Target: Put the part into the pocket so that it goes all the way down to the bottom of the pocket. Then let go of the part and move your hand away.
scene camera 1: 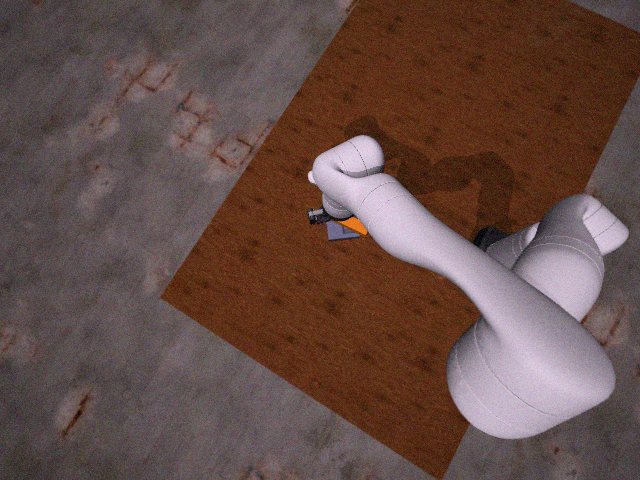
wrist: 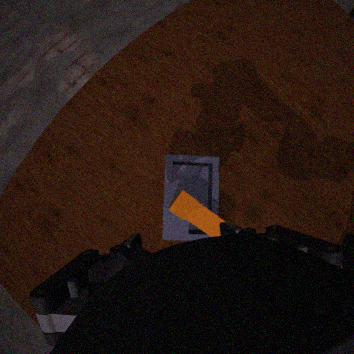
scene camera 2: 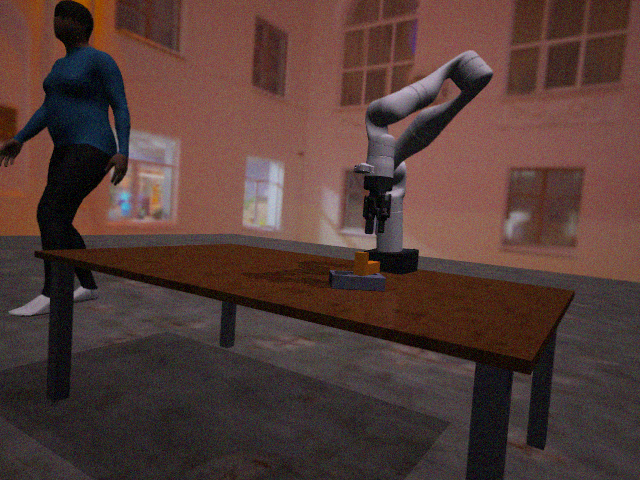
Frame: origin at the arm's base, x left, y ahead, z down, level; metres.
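Where they show: gripper, between the fingertips: point(wrist: 181, 238) point(scene camera 2: 374, 234); arm's base, origin of its link: point(scene camera 1: 502, 258) point(scene camera 2: 389, 250).
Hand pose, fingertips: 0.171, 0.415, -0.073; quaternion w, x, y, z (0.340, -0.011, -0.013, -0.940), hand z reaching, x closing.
Each offset is from my fingertips to the centre of the thing, as dx, dy, dz. Level surfaces: height alone.
The orange part {-0.029, -0.027, +0.079} point(scene camera 1: 354, 225) point(scene camera 2: 360, 265) point(wrist: 196, 212) has an upright section and a lower arm. It rests on top of the grey-blue block {-0.039, +0.008, +0.127} point(scene camera 1: 343, 238) point(scene camera 2: 356, 282) point(wrist: 171, 227) with the pocket. In the wrist view it lies skewed across the pocket, with one end over the left rim; dark pocket openings show on both sides of it. My gripper point(scene camera 2: 375, 231) point(wrist: 181, 238) is open and empty, high above the part in scene camera 2. The part's other end is hidden behind the gripper in the wrist view, and the arm covers some of it in scene camera 1.
The block stands on a brown wooden table {dz +0.145} point(scene camera 1: 289, 310) point(scene camera 2: 206, 268) point(wrist: 100, 150). The arm's base point(scene camera 2: 405, 260) is behind the block in scene camera 2. A person in a blue top point(scene camera 2: 82, 98) stands beyond the table at the left.
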